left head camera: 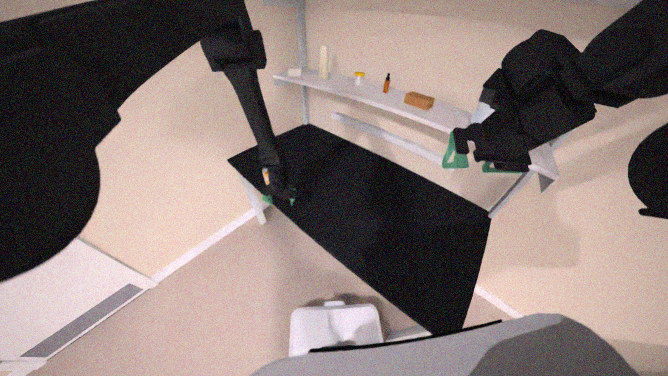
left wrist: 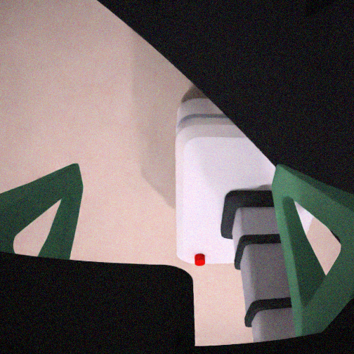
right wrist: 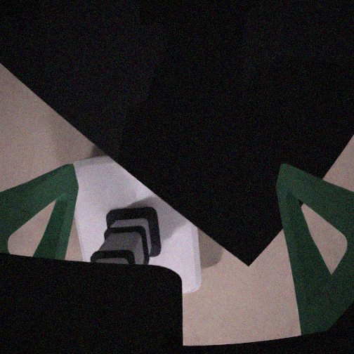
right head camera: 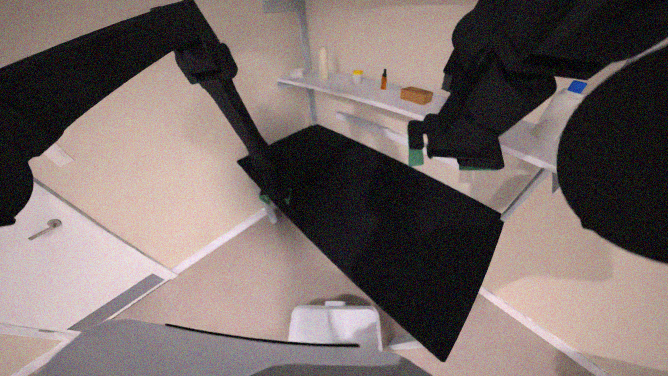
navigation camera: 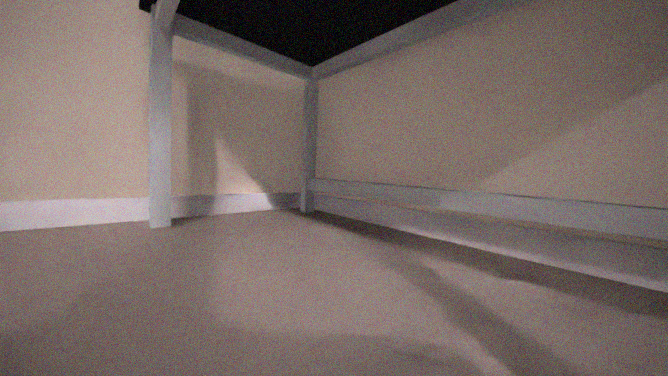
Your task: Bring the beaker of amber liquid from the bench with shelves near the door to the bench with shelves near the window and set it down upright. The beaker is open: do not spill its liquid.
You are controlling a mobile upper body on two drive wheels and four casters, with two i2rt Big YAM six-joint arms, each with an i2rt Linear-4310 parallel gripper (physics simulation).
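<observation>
The black-topped bench (left head camera: pixel 380 200) (right head camera: pixel 375 215) (left wrist: pixel 280 75) (right wrist: pixel 200 100) has a shelf along the wall behind it. A small amber and white patch of the beaker (left head camera: pixel 266 176) shows at the bench's left end in the left head camera, mostly hidden by my left wrist; the arm covers it in the right head camera. My left gripper (left head camera: pixel 280 200) (right head camera: pixel 276 198) (left wrist: pixel 177 175) is open and empty, its fingertips at the bench's front left edge close to the beaker. My right gripper (left head camera: pixel 475 165) (right head camera: pixel 442 163) (right wrist: pixel 176 174) is open and empty, above the bench's right part.
The shelf (left head camera: pixel 350 93) (right head camera: pixel 350 90) holds a pale cylinder (left head camera: pixel 324 62), a yellow-lidded jar (left head camera: pixel 359 77), an amber bottle (left head camera: pixel 386 84) and a brown block (left head camera: pixel 419 100). A door (right head camera: pixel 100 245) is at the lower left. A bench leg (navigation camera: pixel 160 125) stands ahead. My white base (left head camera: pixel 315 327) is beside the bench's front edge.
</observation>
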